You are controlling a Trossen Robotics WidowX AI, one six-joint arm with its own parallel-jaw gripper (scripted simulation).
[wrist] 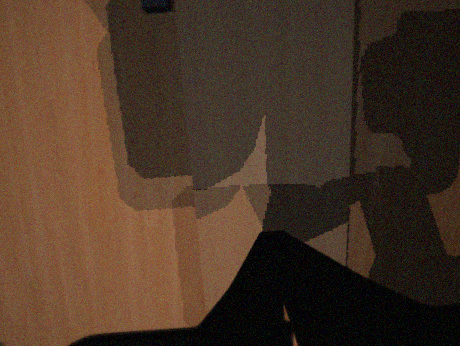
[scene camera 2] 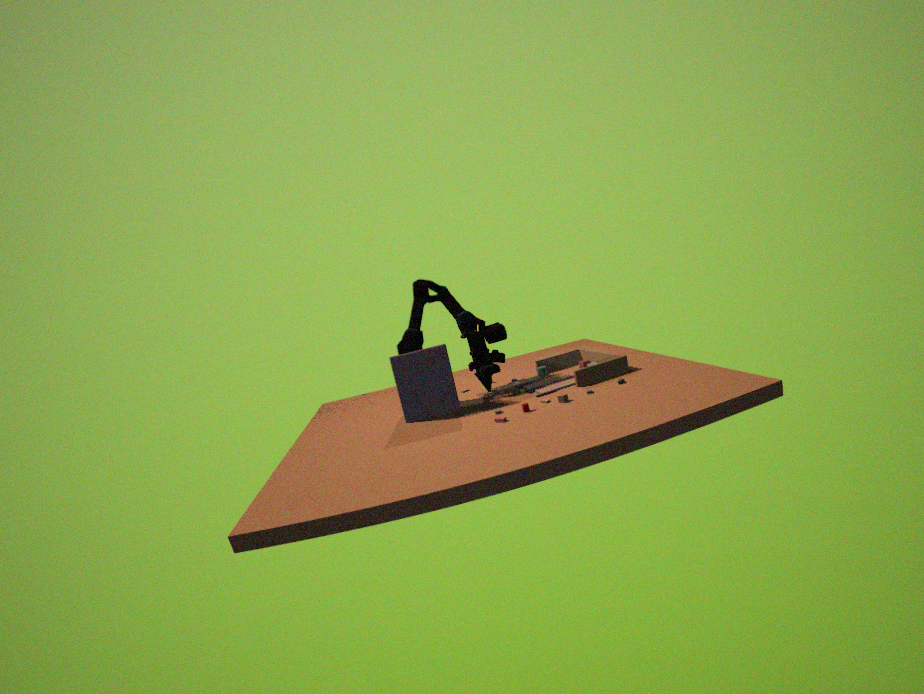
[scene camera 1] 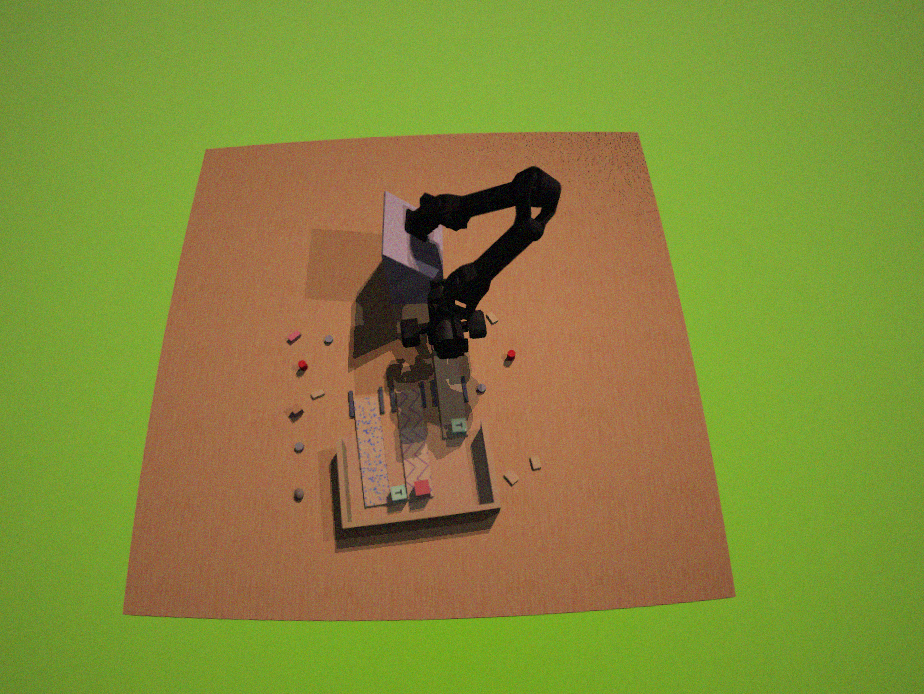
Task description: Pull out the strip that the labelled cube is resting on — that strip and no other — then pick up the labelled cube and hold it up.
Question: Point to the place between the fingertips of the gripper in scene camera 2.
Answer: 489,391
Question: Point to a grey strip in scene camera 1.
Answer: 451,401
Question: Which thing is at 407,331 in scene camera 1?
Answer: The gripper.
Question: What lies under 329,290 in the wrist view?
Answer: The gripper.
